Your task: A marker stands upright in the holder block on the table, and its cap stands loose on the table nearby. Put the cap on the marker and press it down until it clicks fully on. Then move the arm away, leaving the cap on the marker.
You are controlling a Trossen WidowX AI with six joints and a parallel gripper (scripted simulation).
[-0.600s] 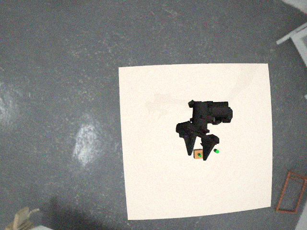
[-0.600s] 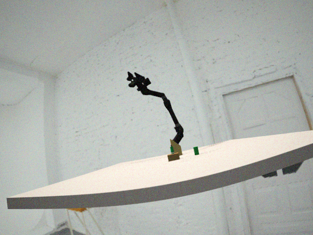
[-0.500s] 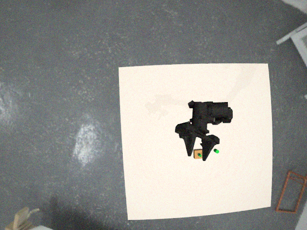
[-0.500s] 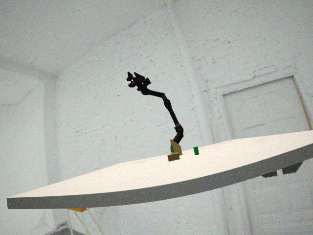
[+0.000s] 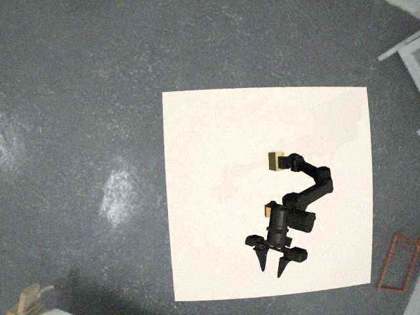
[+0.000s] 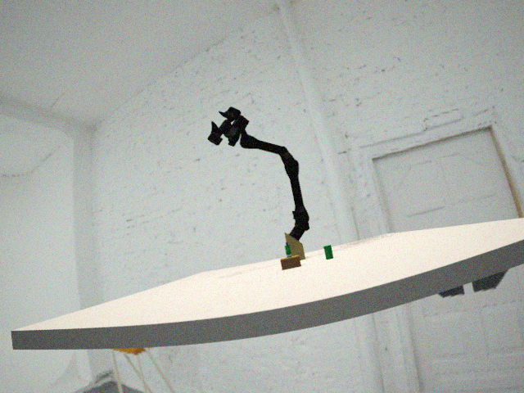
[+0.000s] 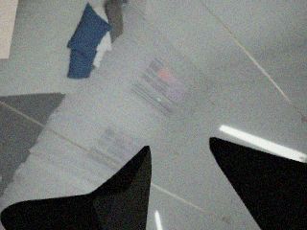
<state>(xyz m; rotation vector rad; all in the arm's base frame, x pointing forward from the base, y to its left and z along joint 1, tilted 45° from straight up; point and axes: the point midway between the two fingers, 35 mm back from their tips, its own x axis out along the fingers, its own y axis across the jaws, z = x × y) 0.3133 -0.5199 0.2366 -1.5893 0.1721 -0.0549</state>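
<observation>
The green marker cap is 63 cm below my gripper tip, 33 cm to the left of it and 6 cm behind it.
</observation>
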